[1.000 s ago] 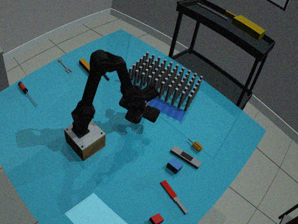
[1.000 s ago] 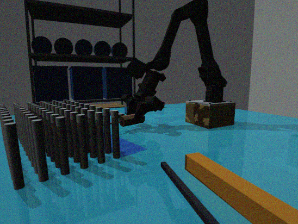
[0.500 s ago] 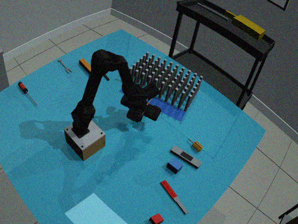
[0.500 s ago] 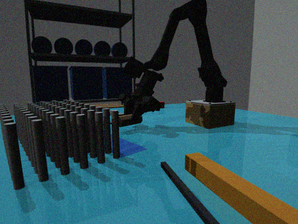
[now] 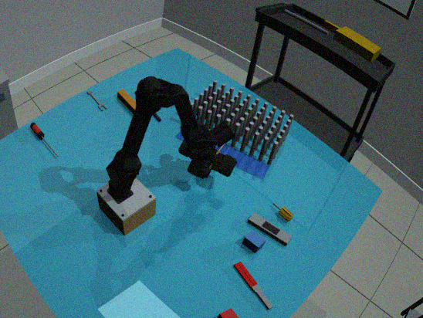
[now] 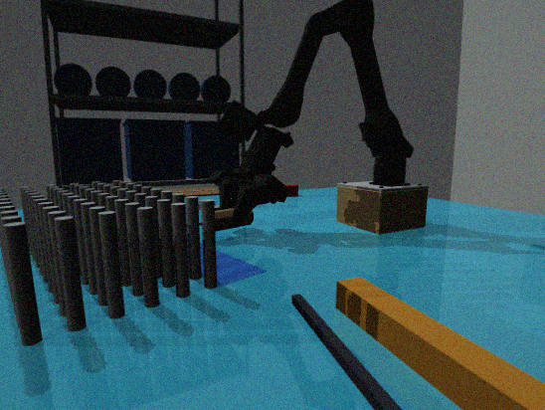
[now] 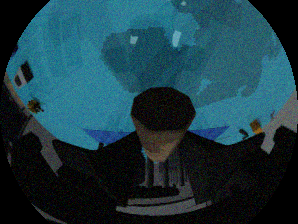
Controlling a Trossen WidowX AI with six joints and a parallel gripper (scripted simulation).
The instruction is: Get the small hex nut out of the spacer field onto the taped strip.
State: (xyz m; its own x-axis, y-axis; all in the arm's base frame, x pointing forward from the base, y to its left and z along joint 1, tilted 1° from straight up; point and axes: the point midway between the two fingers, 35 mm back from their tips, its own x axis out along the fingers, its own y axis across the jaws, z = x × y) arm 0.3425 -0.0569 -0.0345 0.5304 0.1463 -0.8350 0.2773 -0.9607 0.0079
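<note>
My gripper tip is now 90 mm short of the dark blue taped strip, 30 mm to the right of it and 30 mm above it. The rest, counted from my gripper tip: hook tool (100 mm ahead, 30 mm to the left); then yellow screwdriver (310 mm to the right, 40 mm ahead, 10 mm below); then hex nut (250 mm ahead, 70 mm to the left, 30 mm below).
</note>
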